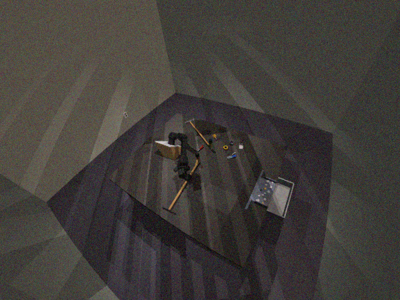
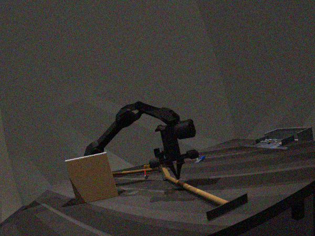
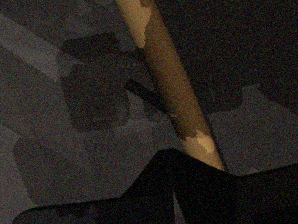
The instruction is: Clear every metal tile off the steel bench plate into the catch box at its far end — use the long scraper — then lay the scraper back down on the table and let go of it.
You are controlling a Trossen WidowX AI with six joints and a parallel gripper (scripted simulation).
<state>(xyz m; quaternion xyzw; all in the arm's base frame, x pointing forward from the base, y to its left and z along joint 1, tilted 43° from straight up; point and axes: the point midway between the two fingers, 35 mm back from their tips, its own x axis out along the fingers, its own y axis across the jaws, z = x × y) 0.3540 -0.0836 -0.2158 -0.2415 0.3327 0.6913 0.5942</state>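
The long scraper lies 30 mm ahead of my gripper tip, 20 mm to the right of it and 10 mm above it. The rest, counted from my gripper tip: red-handled tool: 140 mm behind, 410 mm to the left, 40 mm below; then blue piece: 210 mm ahead, 510 mm to the left, 50 mm below; then yellow ring: 90 mm ahead, 580 mm to the left, 50 mm below.
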